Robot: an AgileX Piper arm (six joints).
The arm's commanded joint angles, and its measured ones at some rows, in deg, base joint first. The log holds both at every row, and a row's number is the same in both.
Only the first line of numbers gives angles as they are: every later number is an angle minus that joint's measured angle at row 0.
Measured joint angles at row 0:
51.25 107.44 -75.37 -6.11 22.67 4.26
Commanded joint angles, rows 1 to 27:
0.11 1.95 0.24 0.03 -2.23 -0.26
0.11 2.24 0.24 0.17 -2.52 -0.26
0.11 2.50 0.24 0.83 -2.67 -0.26
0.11 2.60 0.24 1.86 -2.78 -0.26
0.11 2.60 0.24 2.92 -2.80 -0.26
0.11 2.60 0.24 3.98 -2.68 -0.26
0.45 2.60 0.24 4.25 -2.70 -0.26
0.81 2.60 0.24 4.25 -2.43 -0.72
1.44 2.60 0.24 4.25 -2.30 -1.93
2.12 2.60 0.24 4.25 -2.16 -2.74
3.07 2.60 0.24 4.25 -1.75 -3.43
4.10 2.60 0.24 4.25 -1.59 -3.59
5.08 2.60 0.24 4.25 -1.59 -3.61
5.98 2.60 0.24 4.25 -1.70 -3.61
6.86 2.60 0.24 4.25 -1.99 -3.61
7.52 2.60 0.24 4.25 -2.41 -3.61
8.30 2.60 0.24 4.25 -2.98 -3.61
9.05 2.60 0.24 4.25 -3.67 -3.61
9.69 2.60 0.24 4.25 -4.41 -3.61
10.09 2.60 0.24 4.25 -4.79 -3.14
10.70 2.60 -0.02 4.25 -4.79 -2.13
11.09 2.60 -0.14 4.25 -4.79 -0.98
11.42 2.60 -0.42 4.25 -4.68 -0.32
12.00 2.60 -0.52 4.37 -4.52 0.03
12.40 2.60 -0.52 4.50 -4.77 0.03
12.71 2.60 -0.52 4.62 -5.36 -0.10
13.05 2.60 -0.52 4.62 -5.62 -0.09
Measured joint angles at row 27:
11.86 2.70 0.00 4.29 -3.80 -0.73
